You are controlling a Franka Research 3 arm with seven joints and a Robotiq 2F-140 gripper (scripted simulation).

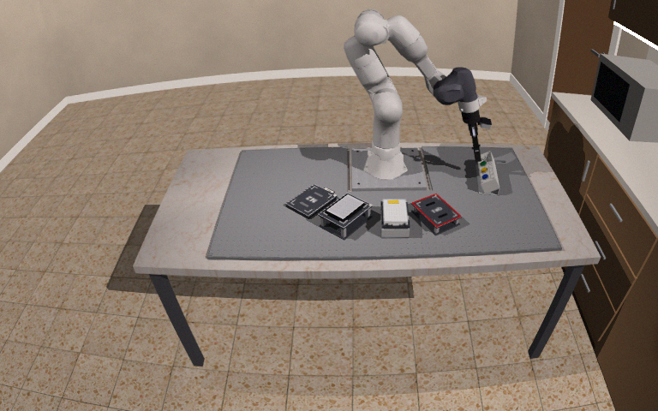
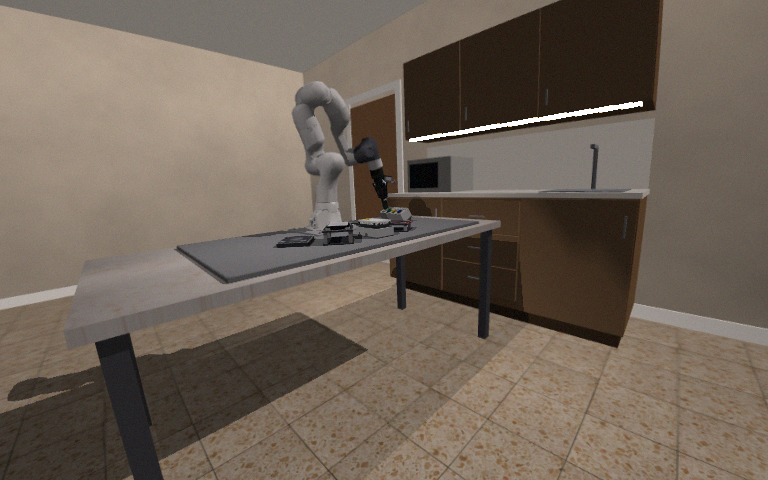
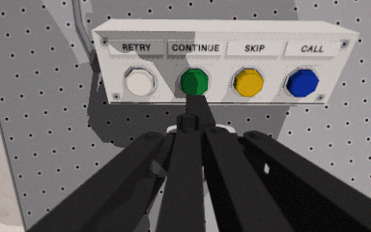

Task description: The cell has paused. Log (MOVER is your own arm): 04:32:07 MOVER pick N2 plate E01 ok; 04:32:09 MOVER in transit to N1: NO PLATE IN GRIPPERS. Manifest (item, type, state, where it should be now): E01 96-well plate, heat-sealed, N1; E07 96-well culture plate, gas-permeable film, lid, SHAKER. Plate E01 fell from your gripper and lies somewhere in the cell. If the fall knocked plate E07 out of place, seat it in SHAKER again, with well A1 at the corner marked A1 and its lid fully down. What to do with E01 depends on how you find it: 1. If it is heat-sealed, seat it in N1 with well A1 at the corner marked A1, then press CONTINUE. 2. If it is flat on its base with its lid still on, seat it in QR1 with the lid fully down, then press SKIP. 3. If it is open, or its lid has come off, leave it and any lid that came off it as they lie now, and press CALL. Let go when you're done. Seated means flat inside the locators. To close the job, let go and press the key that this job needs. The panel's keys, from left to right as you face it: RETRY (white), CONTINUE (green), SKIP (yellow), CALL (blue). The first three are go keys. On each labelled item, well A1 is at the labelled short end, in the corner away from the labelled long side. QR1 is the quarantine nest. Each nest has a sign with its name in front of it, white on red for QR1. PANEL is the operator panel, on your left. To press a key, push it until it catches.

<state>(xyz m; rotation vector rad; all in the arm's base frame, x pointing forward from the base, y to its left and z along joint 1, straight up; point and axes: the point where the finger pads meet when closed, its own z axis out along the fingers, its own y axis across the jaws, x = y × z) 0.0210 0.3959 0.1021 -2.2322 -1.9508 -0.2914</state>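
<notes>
My gripper is now 4 cm above the green continue key and 3 cm to the right of it. Also, from my hand: yellow key: 5 cm ahead, 4 cm below, 2 cm to the left; then blue CALL key: 10 cm ahead, 4 cm below, 2 cm to the left; then white retry key: 4 cm to the left, 4 cm below, 4 cm behind.
</notes>
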